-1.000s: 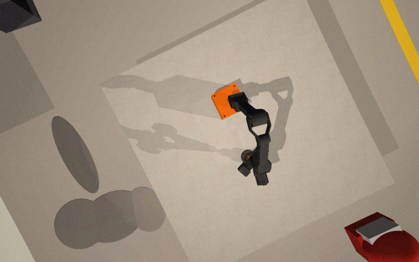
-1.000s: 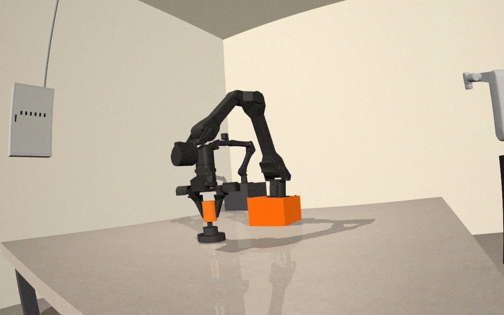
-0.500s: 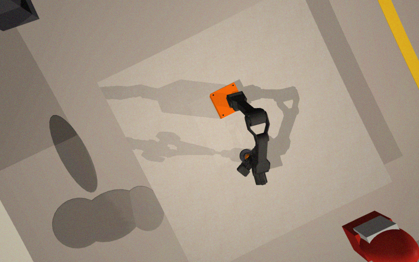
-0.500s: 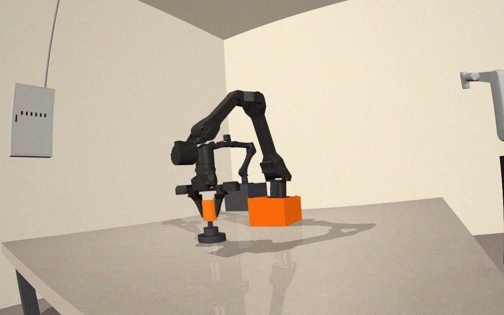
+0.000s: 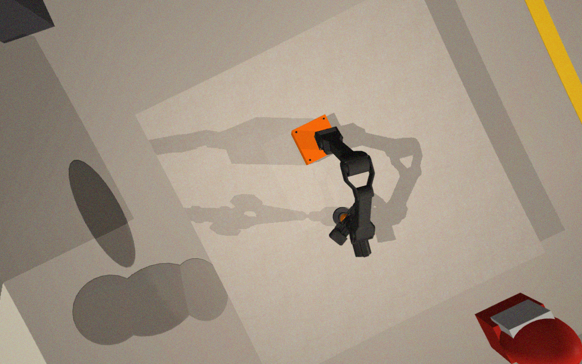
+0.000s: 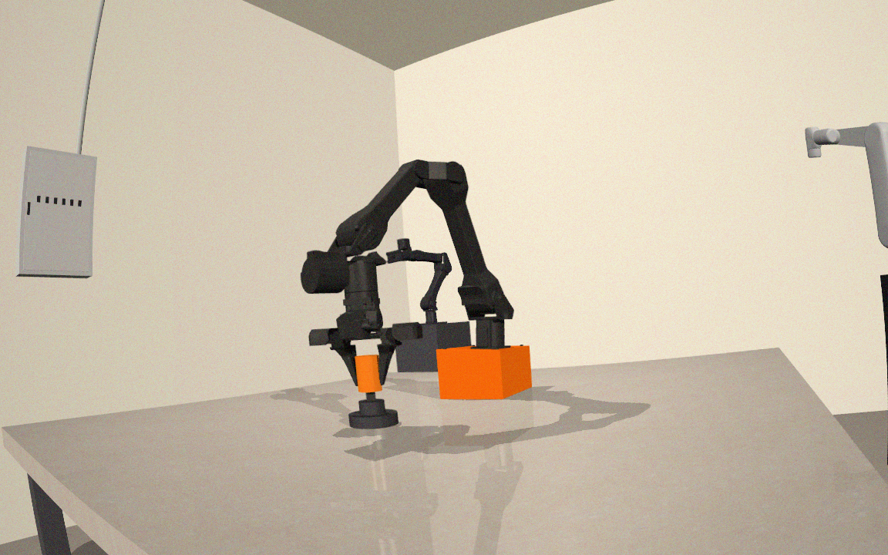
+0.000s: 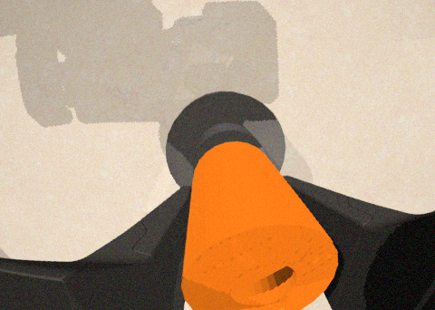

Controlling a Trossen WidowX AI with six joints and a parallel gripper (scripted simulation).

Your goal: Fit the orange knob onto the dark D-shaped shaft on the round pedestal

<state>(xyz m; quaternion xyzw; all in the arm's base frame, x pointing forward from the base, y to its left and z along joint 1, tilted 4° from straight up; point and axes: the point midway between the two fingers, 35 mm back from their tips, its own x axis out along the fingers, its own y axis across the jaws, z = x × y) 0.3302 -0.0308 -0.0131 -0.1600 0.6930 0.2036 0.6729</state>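
Right now my gripper tip is 2 cm below the orange knob. Also, from my gripper tip: dark round pedestal 4 cm below.
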